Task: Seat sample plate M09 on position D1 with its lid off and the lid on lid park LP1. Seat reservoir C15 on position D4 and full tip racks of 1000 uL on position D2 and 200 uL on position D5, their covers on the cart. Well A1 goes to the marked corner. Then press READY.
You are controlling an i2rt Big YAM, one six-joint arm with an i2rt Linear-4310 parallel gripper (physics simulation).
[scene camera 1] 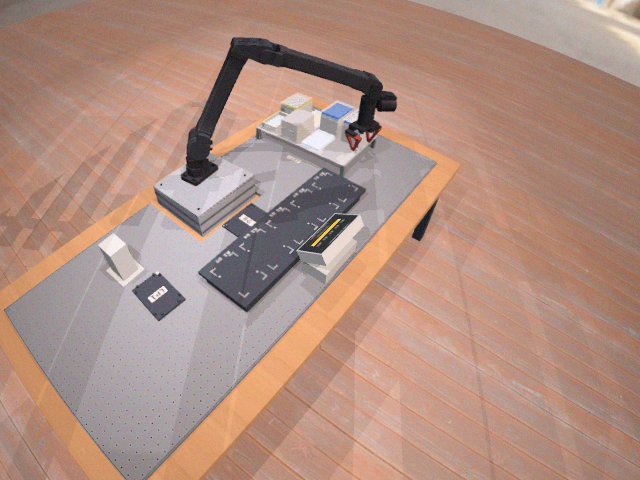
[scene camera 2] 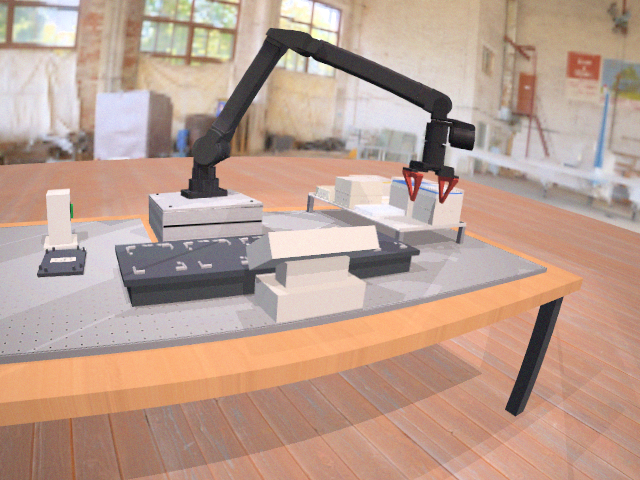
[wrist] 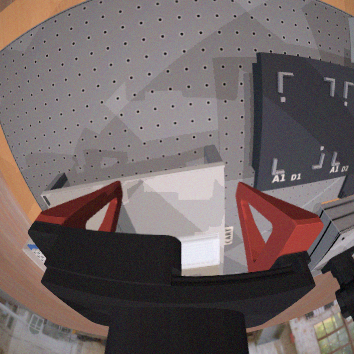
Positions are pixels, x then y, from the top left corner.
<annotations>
The gripper shows in scene camera 1, in scene camera 2 [427,202] and in the wrist view. The same spot on the gripper: [wrist: 59,232] is [scene camera 1: 378,128].
</annotations>
